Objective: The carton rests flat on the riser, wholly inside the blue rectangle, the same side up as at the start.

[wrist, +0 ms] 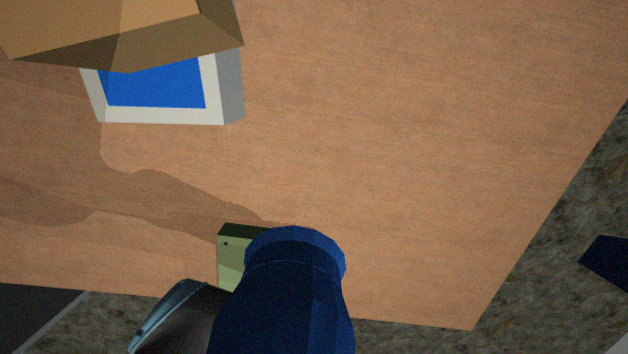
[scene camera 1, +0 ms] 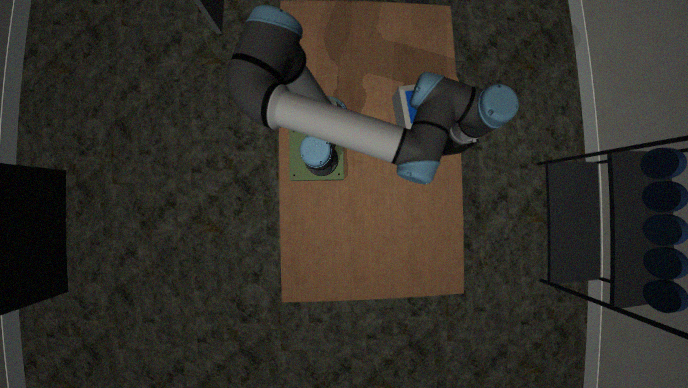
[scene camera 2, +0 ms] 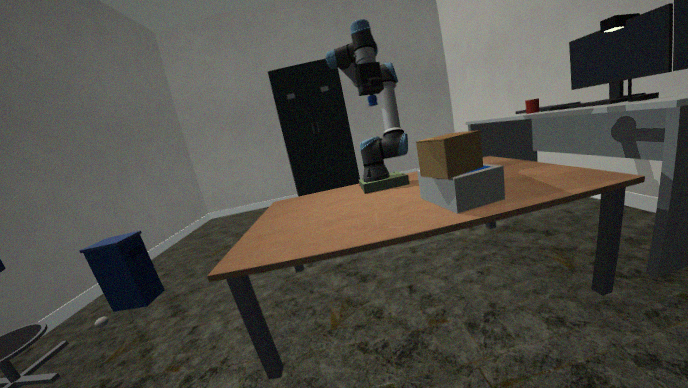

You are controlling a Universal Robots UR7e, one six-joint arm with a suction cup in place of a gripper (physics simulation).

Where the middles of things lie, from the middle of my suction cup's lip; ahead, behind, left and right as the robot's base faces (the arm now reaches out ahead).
Labels:
My suction cup is now 160 mm short of the carton (scene camera 2: 450, 155), 190 mm to the right of it and 240 mm above it. The rest, counted from my suction cup: grey riser (scene camera 2: 483, 186) (130 mm ahead, 240 mm to the left, 370 mm below).

